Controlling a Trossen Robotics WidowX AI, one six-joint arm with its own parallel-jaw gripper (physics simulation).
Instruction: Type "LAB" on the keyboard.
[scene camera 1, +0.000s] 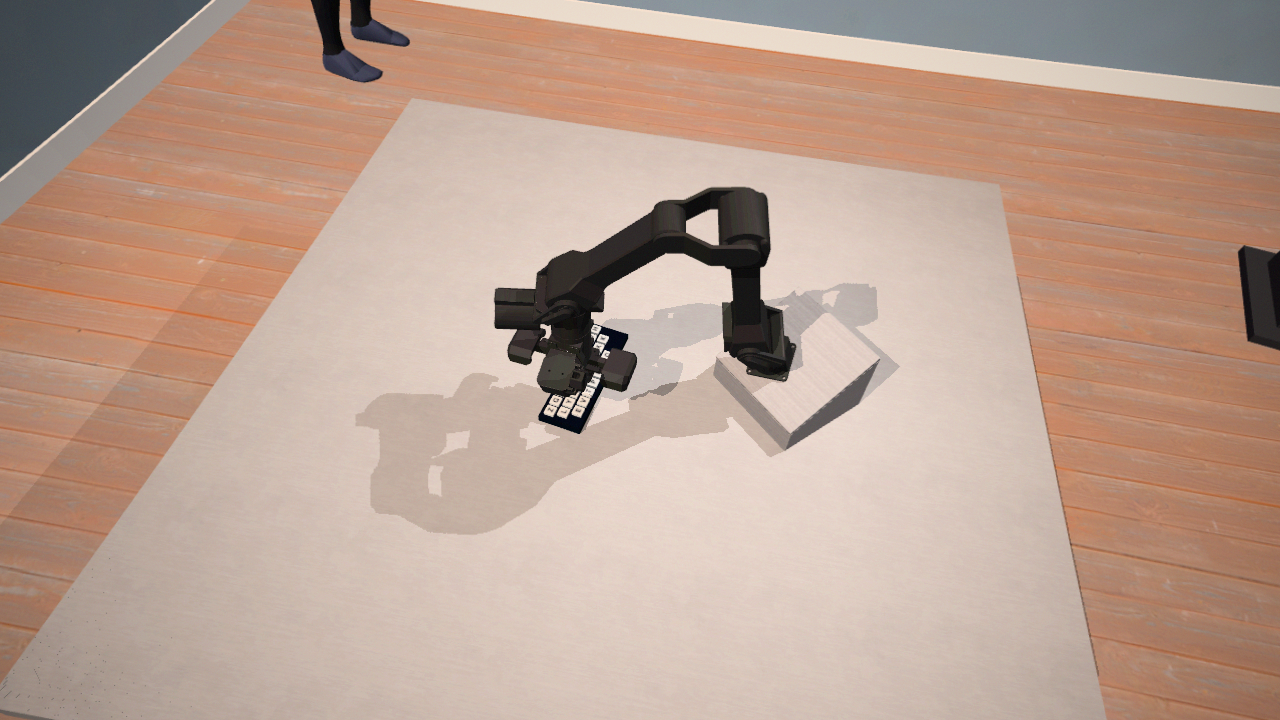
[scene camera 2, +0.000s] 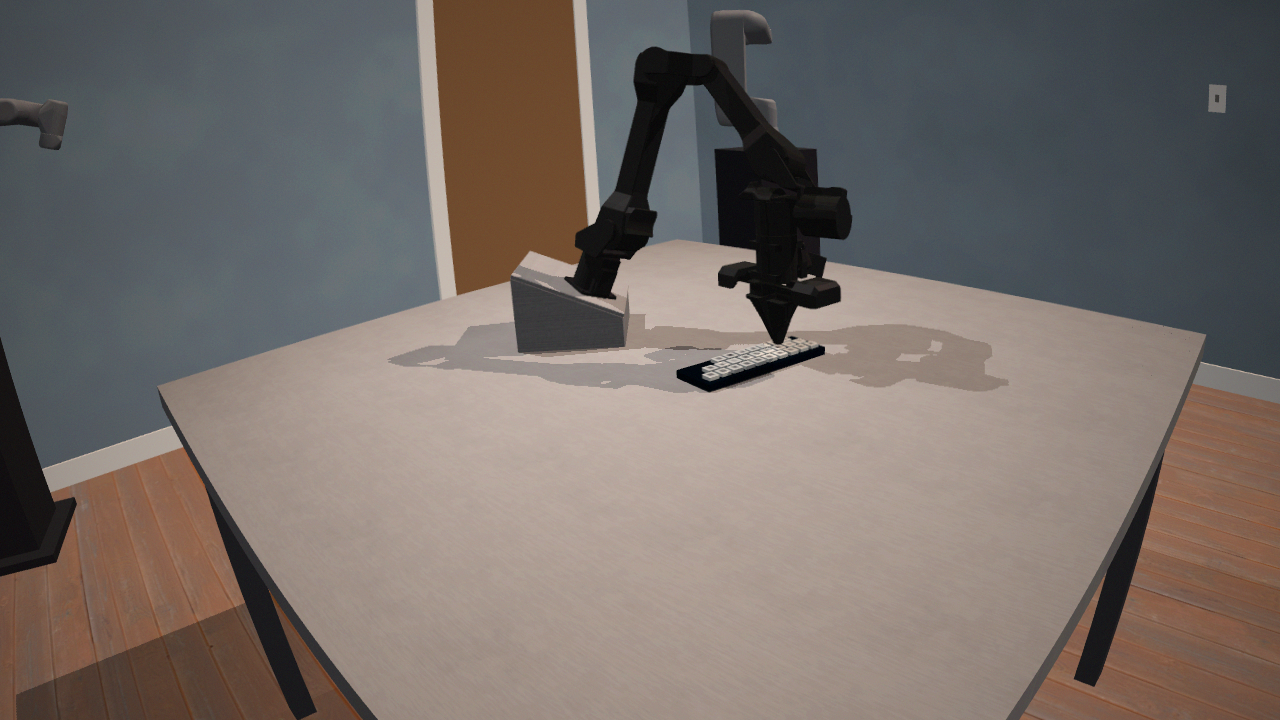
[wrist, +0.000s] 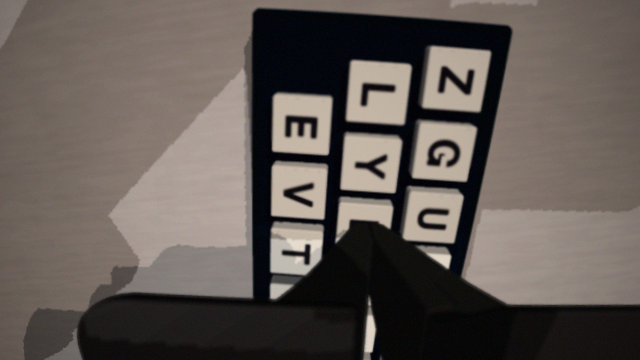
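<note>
The dark keyboard with cream letter keys lies flat on the table. My gripper is shut with nothing between its fingers, pointing down over the keyboard. In the wrist view its tips cover most of the B key in the middle row, next to the Y key; its letter is hidden. Whether the tips touch the key or press it down, I cannot tell. The L key shows at the end of that row, beyond Y. The A key does not show in the wrist view.
The arm stands on a grey wedge block on the table. A person's legs show on the floor beyond the table. A grey arm stands on a dark pedestal behind the table.
</note>
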